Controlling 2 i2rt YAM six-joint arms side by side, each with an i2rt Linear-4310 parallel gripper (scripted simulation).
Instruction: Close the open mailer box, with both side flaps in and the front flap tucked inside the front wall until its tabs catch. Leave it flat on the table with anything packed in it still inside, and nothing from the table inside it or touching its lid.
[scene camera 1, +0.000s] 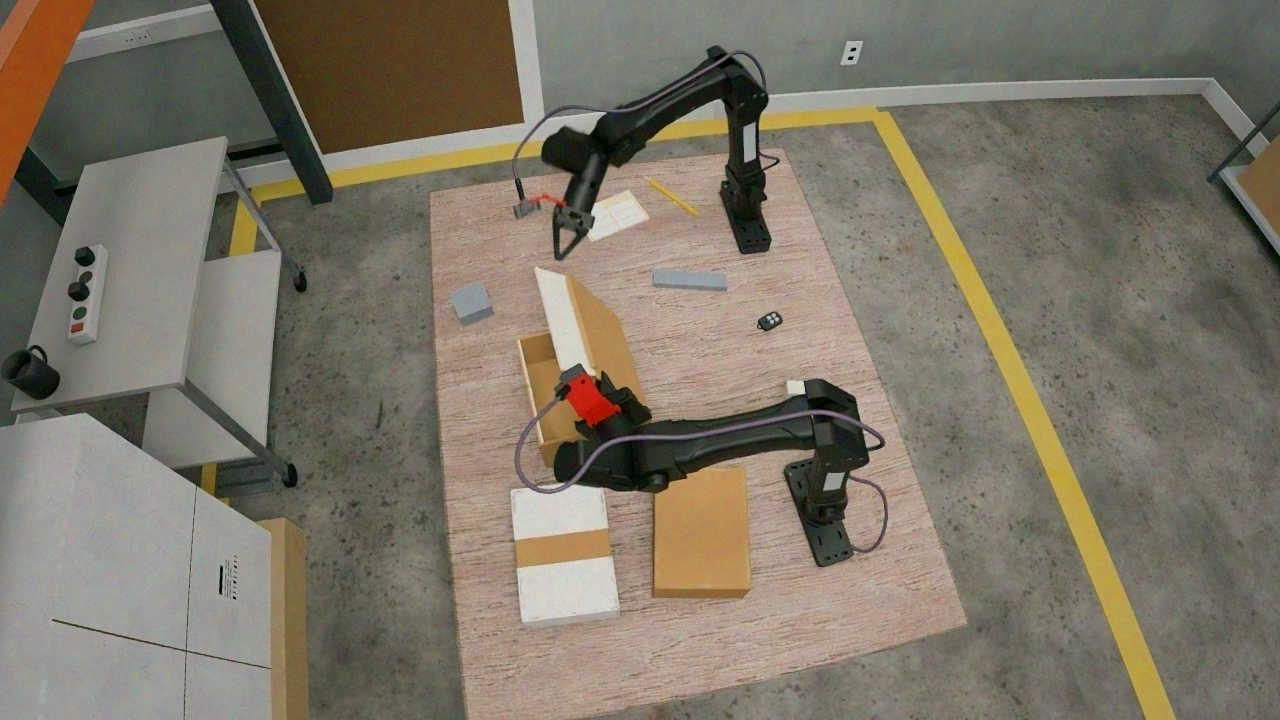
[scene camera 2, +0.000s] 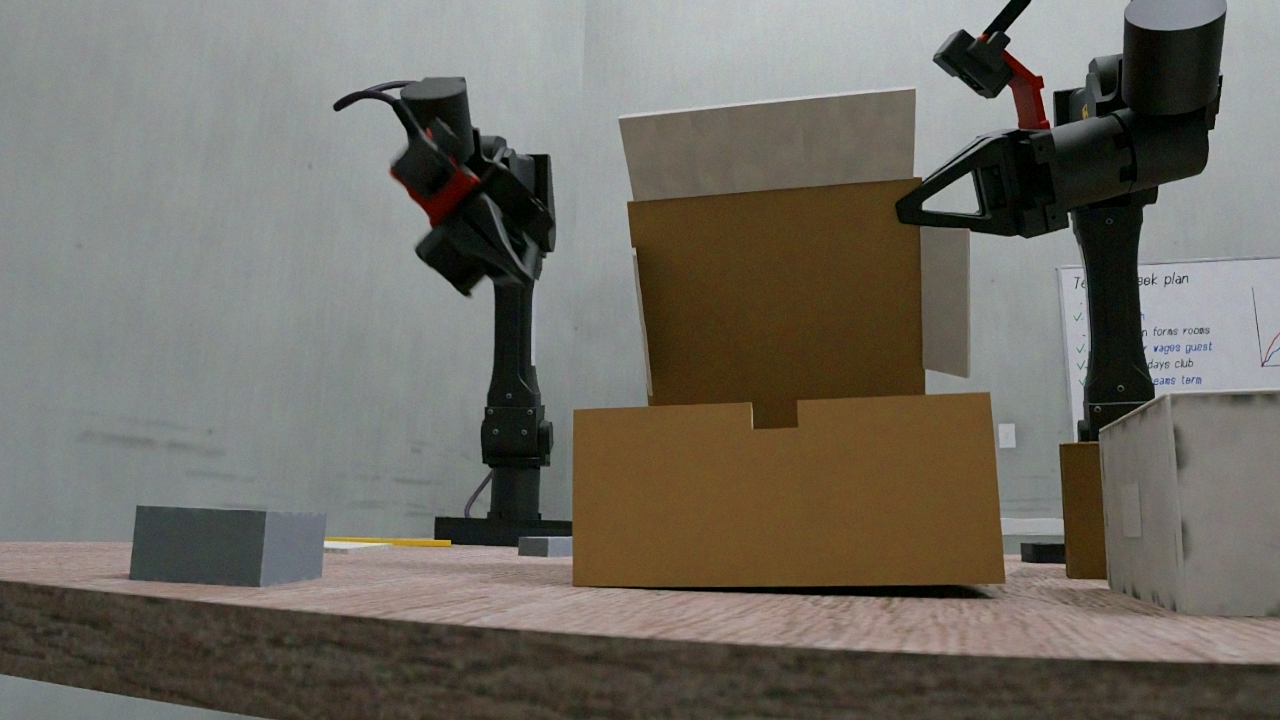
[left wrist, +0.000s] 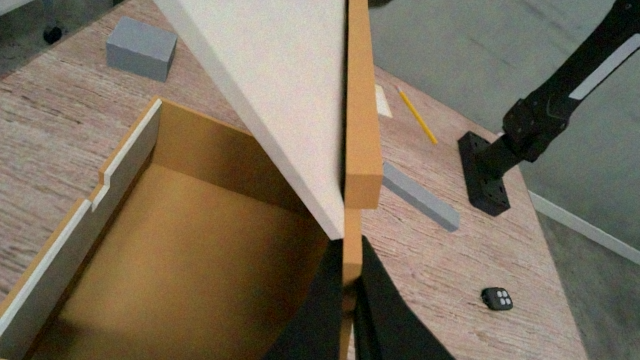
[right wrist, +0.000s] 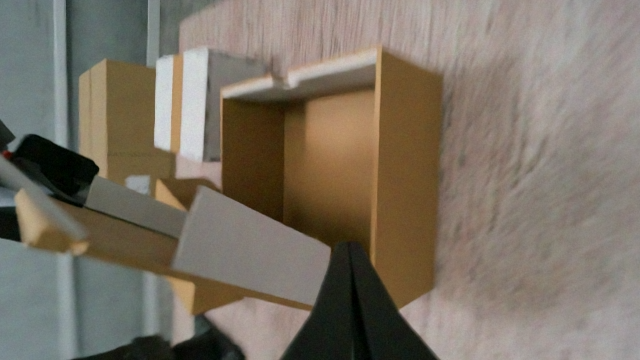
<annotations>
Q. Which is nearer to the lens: the grey block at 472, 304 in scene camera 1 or the white box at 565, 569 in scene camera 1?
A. The white box.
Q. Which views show the grey block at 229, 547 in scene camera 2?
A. Scene camera 1, scene camera 2 and the left wrist view only.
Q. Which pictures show the grey bar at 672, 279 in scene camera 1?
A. Scene camera 1, scene camera 2 and the left wrist view only.
</annotations>
